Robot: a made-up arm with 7 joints. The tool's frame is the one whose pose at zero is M.
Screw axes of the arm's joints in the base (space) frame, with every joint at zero. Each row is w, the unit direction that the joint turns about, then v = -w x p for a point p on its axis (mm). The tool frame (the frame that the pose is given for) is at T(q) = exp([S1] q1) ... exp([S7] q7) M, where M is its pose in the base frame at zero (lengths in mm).
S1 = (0, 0, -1, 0, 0, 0)
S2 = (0, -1, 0, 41, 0, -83)
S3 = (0, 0, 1, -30, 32, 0)
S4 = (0, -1, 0, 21, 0, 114)
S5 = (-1, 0, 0, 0, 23, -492)
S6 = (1, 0, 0, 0, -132, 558)
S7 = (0, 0, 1, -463, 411, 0)
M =
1 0 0 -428
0 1 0 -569
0 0 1 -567
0 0 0 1
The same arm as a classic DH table. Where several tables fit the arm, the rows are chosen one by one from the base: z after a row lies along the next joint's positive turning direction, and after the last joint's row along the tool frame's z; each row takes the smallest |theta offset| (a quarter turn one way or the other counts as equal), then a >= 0, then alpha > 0; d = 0 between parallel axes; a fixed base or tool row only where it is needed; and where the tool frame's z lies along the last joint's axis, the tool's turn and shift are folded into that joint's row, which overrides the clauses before.
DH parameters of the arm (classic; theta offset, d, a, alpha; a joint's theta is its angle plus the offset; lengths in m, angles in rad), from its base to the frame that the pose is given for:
base (fixed): 0.0000 0.0000 0.0000 3.1416
joint 1: 0.0000 -0.0410 0.0830 -1.5708
joint 2: 0.0000 0.0300 -0.1150 -1.5708
joint 3: 0.0000 -0.0200 -0.0820 1.5708
joint 4: -1.5708 0.4620 0.0440 1.5708
joint 5: 0.5445 0.0000 0.1274 3.1416
joint 6: -1.0263 -0.2970 -0.0950 1.5708
joint 7: -0.1590 0.0000 0.1074 0.0000
tool (fixed): 1.7298 -0.4350 0.0000 0.0000

